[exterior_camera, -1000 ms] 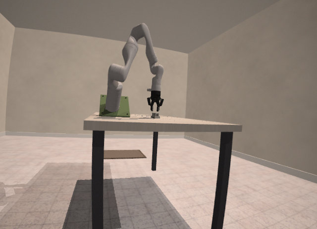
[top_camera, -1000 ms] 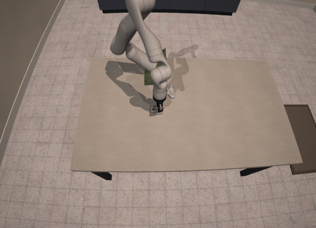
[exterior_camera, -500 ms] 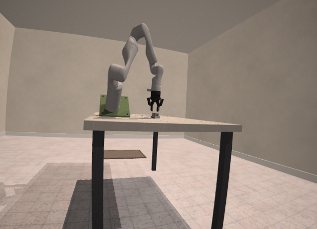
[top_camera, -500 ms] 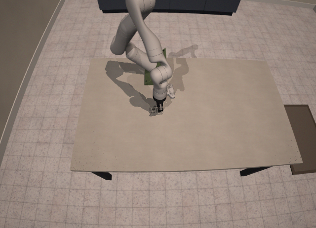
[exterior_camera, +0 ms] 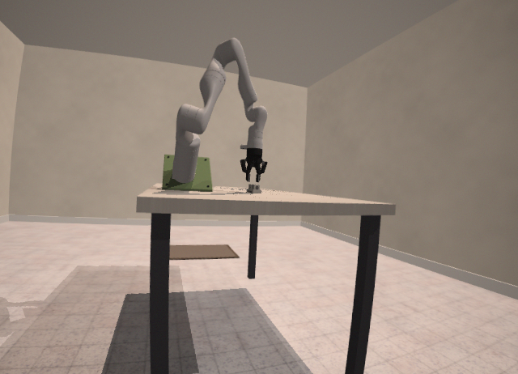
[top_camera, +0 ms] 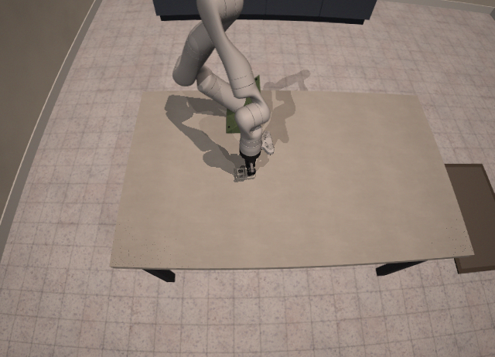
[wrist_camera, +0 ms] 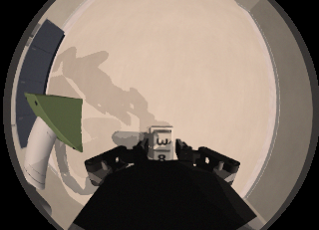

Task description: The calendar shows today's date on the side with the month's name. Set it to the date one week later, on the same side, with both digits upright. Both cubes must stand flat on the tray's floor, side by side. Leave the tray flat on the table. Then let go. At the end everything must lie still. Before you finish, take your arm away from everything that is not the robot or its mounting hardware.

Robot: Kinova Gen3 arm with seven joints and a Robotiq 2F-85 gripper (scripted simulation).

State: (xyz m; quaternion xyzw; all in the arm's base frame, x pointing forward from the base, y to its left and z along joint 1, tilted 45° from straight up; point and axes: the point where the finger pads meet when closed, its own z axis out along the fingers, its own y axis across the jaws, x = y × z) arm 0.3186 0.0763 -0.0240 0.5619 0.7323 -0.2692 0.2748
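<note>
Right now my hand is 60 mm above the white tray and 20 mm to the left of it.
</note>
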